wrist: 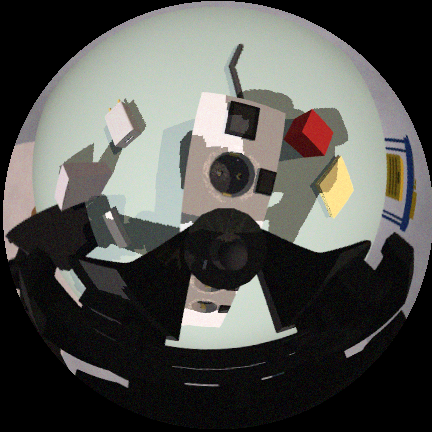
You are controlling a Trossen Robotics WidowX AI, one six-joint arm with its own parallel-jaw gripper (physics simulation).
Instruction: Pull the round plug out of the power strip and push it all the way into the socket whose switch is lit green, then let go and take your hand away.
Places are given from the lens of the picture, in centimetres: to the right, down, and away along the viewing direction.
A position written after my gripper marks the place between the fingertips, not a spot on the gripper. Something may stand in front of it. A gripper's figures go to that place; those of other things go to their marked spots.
my gripper (220, 229): 0, 1, 10
round black plug (224, 248): 0, 1, 3
red cube (308, 134): 10, -8, 9
grey block (77, 182): -16, -4, 8
The marked spots on the round black plug and the grey block are 17 cm apart.
